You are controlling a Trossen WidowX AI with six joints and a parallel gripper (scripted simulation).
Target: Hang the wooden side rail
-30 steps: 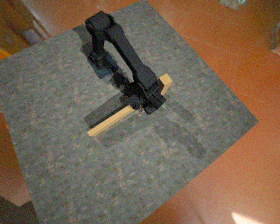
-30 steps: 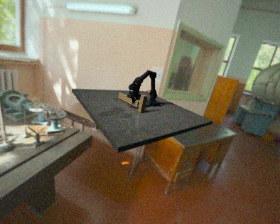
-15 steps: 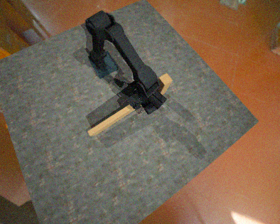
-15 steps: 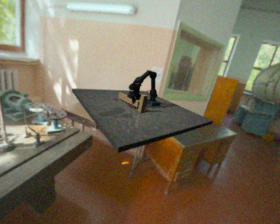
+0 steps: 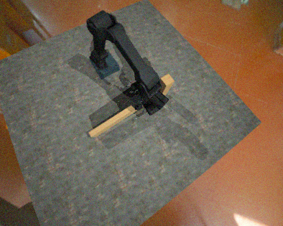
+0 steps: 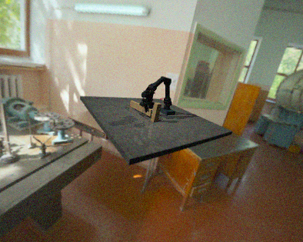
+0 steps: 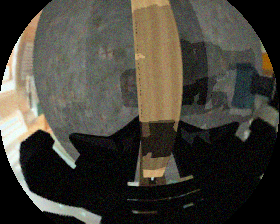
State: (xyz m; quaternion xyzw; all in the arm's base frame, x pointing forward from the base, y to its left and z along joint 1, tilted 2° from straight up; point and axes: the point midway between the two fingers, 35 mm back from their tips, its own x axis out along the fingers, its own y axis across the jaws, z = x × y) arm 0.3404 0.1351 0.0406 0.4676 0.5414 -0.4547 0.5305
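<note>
Right now the headboard post is 2 cm behind my gripper tip, 13 cm to the left of it and 4 cm above it.
</note>
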